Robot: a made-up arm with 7 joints. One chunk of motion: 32 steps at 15 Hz.
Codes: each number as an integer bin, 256 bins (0 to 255) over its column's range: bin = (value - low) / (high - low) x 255, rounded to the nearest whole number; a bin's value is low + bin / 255 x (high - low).
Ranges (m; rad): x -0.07..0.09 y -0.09..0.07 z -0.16..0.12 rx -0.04..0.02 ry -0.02..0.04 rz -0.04..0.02
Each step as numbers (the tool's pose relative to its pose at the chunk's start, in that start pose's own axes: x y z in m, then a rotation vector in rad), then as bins.
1 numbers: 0.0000 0.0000 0.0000 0.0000 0.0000 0.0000
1 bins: 112 143 146 170 85 170
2 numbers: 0.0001 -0.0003 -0.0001 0.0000 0.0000 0.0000
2 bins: 112 143 146 170 85 170
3 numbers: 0.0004 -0.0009 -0.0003 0.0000 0.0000 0.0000
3 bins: 112 142 145 170 85 170
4 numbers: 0.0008 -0.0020 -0.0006 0.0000 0.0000 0.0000
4 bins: 113 140 145 170 85 170
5 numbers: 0.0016 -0.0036 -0.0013 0.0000 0.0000 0.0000
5 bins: 114 138 145 170 85 170
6 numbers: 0.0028 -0.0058 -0.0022 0.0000 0.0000 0.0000
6 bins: 116 134 144 170 85 170
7 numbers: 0.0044 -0.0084 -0.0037 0.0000 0.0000 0.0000
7 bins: 119 130 142 170 85 170
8 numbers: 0.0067 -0.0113 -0.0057 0.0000 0.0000 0.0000
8 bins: 122 125 141 170 85 170
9 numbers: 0.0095 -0.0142 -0.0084 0.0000 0.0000 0.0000
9 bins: 127 121 138 170 85 170
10 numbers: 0.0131 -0.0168 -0.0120 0.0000 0.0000 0.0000
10 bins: 132 117 135 170 85 170
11 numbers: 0.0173 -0.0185 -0.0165 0.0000 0.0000 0.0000
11 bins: 139 114 131 170 85 170
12 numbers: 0.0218 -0.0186 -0.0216 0.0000 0.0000 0.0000
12 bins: 146 114 126 170 85 170
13 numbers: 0.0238 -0.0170 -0.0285 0.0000 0.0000 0.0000
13 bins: 149 116 120 170 85 170
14 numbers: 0.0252 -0.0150 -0.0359 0.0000 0.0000 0.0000
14 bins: 152 120 113 170 85 170
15 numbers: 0.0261 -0.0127 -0.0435 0.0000 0.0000 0.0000
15 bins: 153 123 106 170 85 170
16 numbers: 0.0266 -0.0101 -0.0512 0.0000 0.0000 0.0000
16 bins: 154 127 99 170 85 170
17 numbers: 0.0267 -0.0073 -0.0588 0.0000 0.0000 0.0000
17 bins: 154 132 92 170 85 170
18 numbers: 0.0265 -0.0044 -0.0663 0.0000 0.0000 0.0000
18 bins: 154 136 85 170 85 170
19 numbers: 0.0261 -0.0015 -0.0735 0.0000 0.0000 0.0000
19 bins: 153 141 79 170 85 170
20 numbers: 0.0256 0.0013 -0.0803 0.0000 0.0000 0.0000
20 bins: 152 146 73 170 85 170
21 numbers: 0.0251 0.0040 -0.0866 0.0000 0.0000 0.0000
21 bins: 152 150 67 170 85 170
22 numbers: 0.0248 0.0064 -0.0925 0.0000 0.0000 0.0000
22 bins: 151 154 61 170 85 170
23 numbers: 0.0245 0.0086 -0.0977 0.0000 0.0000 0.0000
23 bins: 151 157 57 170 85 170
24 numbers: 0.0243 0.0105 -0.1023 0.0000 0.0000 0.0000
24 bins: 150 160 53 170 85 170
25 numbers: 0.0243 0.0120 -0.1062 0.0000 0.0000 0.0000
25 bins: 150 163 49 170 85 170
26 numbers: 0.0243 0.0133 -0.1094 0.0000 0.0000 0.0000
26 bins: 150 165 46 170 85 170
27 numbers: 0.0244 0.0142 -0.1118 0.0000 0.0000 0.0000
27 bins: 150 166 44 170 85 170
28 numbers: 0.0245 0.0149 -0.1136 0.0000 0.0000 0.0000
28 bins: 151 167 42 170 85 170
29 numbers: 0.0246 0.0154 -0.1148 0.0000 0.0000 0.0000
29 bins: 151 168 41 170 85 170
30 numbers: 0.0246 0.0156 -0.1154 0.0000 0.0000 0.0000
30 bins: 151 168 41 170 85 170
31 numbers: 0.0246 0.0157 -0.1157 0.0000 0.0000 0.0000
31 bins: 151 168 40 170 85 170
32 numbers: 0.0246 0.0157 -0.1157 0.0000 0.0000 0.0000
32 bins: 151 168 40 170 85 170
